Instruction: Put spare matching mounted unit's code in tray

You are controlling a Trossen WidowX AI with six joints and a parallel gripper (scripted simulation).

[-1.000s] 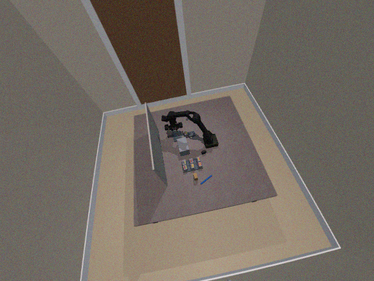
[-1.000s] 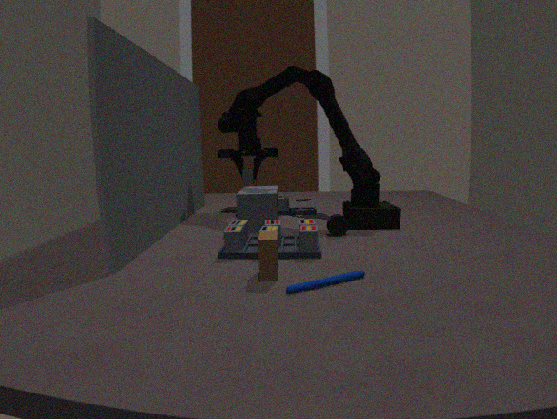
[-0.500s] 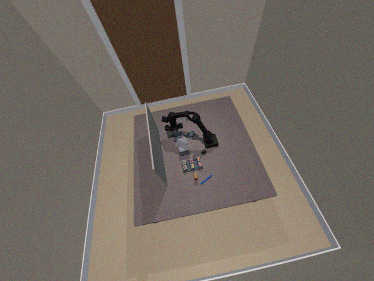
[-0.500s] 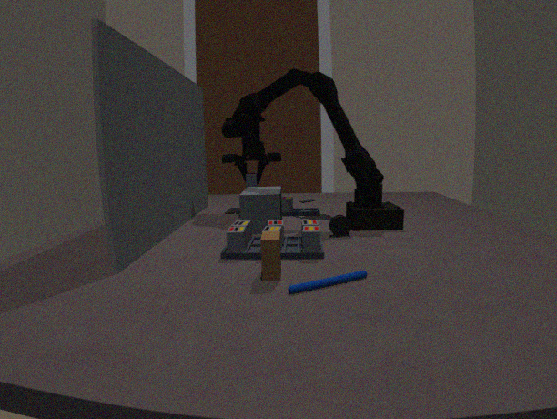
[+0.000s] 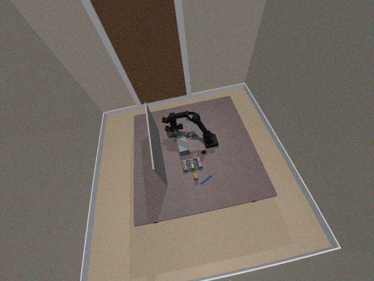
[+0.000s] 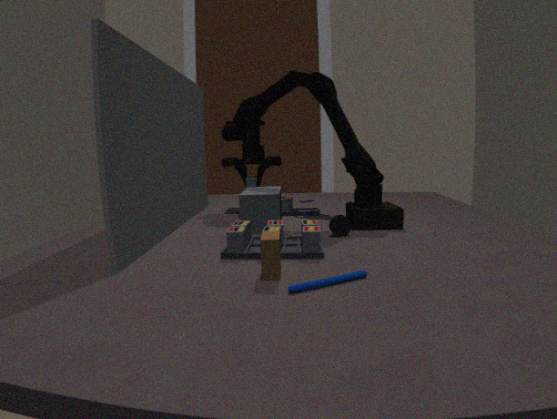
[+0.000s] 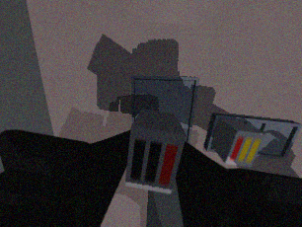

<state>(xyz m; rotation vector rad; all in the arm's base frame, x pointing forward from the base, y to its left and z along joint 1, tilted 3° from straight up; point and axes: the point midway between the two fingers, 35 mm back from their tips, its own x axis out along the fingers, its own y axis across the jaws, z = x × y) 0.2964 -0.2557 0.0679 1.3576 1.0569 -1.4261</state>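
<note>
The flat grey plate lies 1 cm behind my gripper tip, 1 cm to the left of it and 8 cm below it. The rest, counted from my gripper tip: mounted unit 2 cm behind, 20 cm to the left, 3 cm below; blue stick 9 cm behind, 60 cm to the left, 8 cm below; tall dark panel 23 cm ahead, 15 cm to the left, 14 cm above.
</note>
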